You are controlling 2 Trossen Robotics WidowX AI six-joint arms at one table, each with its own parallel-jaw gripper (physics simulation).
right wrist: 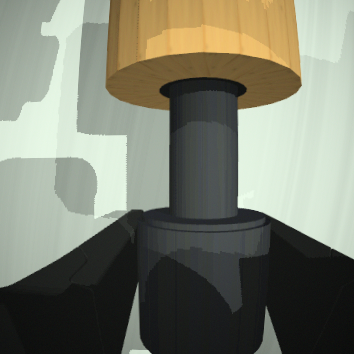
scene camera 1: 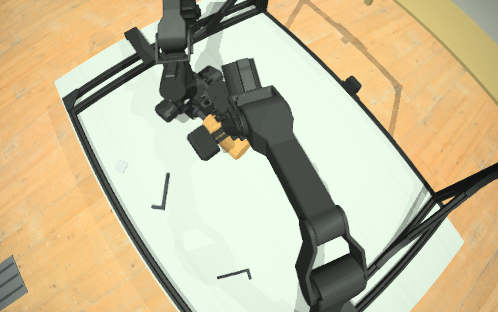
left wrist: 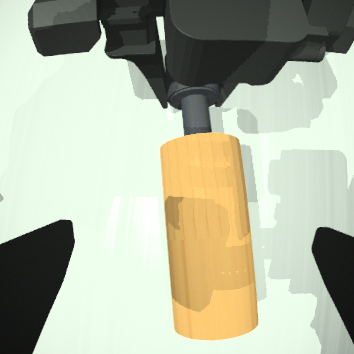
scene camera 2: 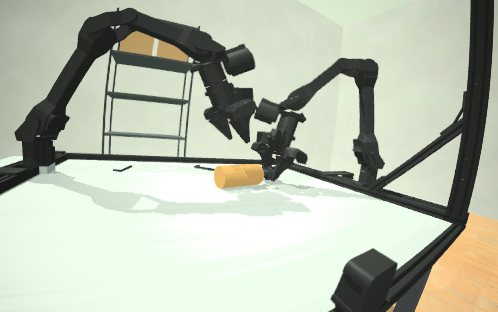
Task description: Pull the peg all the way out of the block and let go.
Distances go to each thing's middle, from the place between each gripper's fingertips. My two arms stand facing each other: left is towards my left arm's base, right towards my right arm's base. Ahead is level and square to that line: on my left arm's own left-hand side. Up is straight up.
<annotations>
Right now my left hand is 20 mm past the wooden cylindrical block [scene camera 2: 225, 176], 10 mm to the left of it and 90 mm above it. Also, from my left hand: dark peg [right wrist: 202, 262] 20 mm ahead, 70 mm to the right, 90 mm below.
I see my right gripper 10 mm past the dark peg, 30 mm to the right of it and 20 mm below it. From my right hand the other things lie so: wooden cylindrical block: 50 mm behind, 90 mm to the left, 20 mm above.
</annotations>
